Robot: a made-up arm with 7 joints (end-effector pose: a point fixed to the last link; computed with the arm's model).
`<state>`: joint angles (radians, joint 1 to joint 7).
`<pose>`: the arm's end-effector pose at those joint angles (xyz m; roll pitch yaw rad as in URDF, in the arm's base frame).
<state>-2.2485 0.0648 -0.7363 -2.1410 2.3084 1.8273 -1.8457</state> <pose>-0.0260 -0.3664 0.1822 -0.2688 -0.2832 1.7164</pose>
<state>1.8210 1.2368 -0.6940 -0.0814 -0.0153 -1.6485 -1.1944</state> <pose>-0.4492 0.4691 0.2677 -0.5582 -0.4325 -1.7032</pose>
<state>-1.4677 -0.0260 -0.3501 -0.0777 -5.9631 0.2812 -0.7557</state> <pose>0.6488 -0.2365 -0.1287 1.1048 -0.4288 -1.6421</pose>
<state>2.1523 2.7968 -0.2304 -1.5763 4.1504 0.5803 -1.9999</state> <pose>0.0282 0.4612 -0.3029 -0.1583 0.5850 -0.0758</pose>
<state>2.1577 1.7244 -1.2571 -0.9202 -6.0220 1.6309 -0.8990</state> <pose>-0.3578 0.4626 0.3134 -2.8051 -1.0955 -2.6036</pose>
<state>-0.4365 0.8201 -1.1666 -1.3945 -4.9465 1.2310 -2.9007</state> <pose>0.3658 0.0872 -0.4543 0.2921 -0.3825 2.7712</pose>
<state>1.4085 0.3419 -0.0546 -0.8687 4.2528 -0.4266 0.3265</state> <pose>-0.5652 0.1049 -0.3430 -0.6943 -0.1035 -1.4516</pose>
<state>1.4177 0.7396 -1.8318 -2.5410 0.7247 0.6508 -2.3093</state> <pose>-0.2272 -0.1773 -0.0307 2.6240 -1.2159 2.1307</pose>
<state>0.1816 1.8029 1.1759 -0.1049 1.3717 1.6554 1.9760</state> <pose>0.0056 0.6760 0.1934 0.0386 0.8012 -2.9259</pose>
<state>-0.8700 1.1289 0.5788 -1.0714 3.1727 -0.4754 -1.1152</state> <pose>0.3831 0.4822 0.1879 -1.9800 0.2719 2.3199</pose>
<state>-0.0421 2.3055 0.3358 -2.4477 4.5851 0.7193 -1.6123</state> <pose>0.2560 0.0512 0.1832 -1.7902 -0.8545 0.3275</pose>
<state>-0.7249 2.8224 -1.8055 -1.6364 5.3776 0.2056 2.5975</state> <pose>-0.1239 0.4890 0.1905 1.3381 -0.7735 -0.1689</pose>
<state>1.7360 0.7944 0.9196 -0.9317 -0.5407 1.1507 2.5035</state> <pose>-0.4694 0.4618 0.0702 -2.9354 -0.7489 -0.7518</pose>
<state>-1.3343 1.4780 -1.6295 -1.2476 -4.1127 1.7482 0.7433</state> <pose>0.5041 0.3539 -0.0220 0.1700 0.5237 0.7931</pose>
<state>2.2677 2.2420 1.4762 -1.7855 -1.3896 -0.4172 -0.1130</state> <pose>0.3264 0.3113 -0.2252 0.1190 0.2949 2.8170</pose>
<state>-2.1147 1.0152 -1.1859 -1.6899 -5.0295 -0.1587 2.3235</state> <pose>0.3633 -0.1605 0.3463 -1.9278 -0.2972 0.1880</pose>
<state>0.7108 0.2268 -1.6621 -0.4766 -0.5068 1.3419 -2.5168</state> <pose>-0.4400 -0.0550 -0.5408 0.0211 -0.9080 1.5820</pose>
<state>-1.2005 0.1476 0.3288 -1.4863 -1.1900 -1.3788 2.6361</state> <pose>0.5507 -0.0284 0.1502 3.0863 -1.1920 1.3211</pose>
